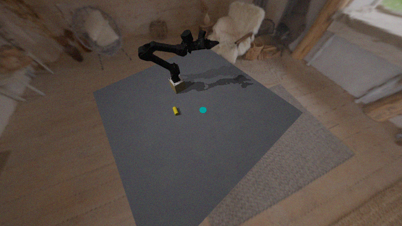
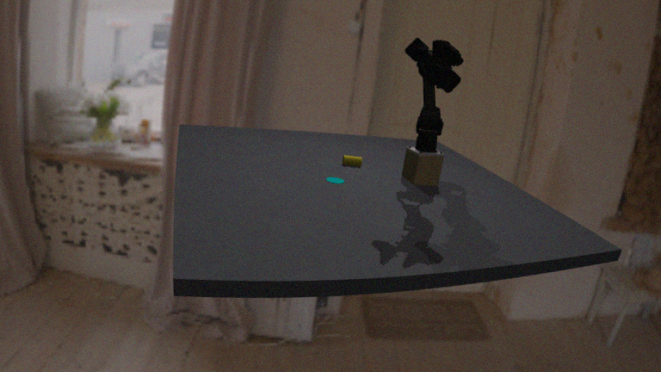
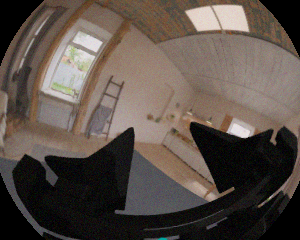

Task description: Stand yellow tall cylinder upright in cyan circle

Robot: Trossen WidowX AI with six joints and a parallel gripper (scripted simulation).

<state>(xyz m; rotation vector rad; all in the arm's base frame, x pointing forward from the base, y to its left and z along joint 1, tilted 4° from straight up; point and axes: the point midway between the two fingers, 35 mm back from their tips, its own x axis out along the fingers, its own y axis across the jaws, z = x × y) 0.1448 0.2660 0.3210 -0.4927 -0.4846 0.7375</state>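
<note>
Now: gripper tip 430 mm above the yellow cylinder, 410 mm to the left of it and 30 mm short of it. The rest, counted from my gripper tip: cyan circle (440 mm below, 220 mm to the right, 140 mm ahead).
</note>
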